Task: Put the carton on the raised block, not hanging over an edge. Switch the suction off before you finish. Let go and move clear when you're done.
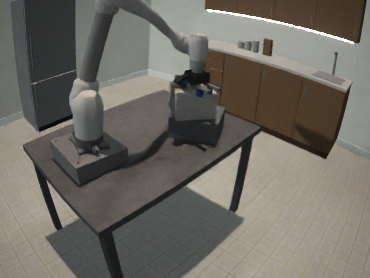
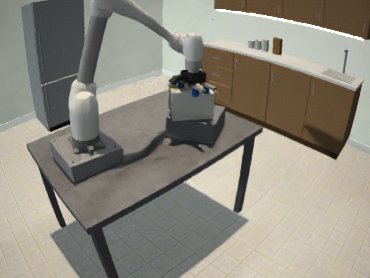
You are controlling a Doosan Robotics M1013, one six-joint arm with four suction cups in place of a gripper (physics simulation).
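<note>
The pale carton (image 1: 195,107) (image 2: 191,107) is upright at the dark raised block (image 1: 194,132) (image 2: 192,131), with its underside at the level of the block's top. It is close to the block's left and front edges, and a strip of block top shows at the right. Whether its lower front edge is flush or slightly over cannot be told. My suction gripper (image 1: 195,89) (image 2: 191,89) is directly above, its blue cups against the carton's top, shut on the carton. The far cups and the contact under the carton are partly hidden.
The block stands on the brown table (image 1: 125,187) (image 2: 120,187) near its right end. The arm's grey base box (image 1: 97,167) (image 2: 95,165) stands at the left end. Brown kitchen cabinets (image 1: 240,85) (image 2: 250,90) are behind, and a grey fridge (image 1: 52,50) (image 2: 60,50) is at the back left.
</note>
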